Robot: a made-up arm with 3 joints. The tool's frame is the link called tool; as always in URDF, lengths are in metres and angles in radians. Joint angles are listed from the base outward.
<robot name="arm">
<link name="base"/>
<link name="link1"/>
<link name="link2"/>
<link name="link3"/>
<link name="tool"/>
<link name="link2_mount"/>
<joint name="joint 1" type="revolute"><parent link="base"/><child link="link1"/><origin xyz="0.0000 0.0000 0.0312"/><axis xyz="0 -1 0"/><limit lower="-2.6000" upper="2.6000"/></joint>
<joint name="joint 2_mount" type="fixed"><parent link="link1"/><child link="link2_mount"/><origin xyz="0.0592 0.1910 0.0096"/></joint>
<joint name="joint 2" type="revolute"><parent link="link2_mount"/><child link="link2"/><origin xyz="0.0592 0.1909 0.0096"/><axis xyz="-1 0 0"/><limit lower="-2.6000" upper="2.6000"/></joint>
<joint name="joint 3" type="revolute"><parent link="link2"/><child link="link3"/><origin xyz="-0.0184 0.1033 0.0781"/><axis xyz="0 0 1"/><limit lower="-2.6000" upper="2.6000"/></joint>
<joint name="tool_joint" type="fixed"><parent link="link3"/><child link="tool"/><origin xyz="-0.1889 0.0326 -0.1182"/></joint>
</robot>
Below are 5 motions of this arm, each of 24 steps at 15 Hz.
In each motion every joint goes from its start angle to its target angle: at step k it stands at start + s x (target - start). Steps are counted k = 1, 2, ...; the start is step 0. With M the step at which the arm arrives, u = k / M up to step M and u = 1 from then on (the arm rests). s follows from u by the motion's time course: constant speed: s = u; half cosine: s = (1 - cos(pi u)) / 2; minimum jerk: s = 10 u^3 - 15 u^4 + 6 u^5.
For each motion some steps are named. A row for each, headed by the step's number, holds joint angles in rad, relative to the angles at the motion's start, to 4 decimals.
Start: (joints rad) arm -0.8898 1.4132 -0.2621
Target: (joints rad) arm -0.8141 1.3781 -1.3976
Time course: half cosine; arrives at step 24
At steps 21, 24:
21: 0.0728 -0.0338 -1.0923
24: 0.0757 -0.0351 -1.1355

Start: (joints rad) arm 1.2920 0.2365 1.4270
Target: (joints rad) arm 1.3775 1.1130 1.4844
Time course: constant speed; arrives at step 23
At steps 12, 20, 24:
12: 0.0446 0.4573 0.0299
20: 0.0743 0.7622 0.0499
24: 0.0855 0.8765 0.0574

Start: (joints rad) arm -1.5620 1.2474 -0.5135
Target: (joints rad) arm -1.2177 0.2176 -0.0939
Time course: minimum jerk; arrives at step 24
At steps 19, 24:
19: 0.3221 -0.9634 0.3925
24: 0.3443 -1.0298 0.4196

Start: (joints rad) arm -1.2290 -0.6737 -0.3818
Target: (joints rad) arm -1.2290 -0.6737 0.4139
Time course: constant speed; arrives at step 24
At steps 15, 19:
15: 0.0000 0.0000 0.4973
19: 0.0000 0.0000 0.6299

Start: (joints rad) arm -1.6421 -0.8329 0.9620
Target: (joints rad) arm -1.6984 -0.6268 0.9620
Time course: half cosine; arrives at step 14
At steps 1, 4, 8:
1: -0.0007 0.0026 0.0000
4: -0.0106 0.0388 0.0000
8: -0.0344 0.1260 0.0000

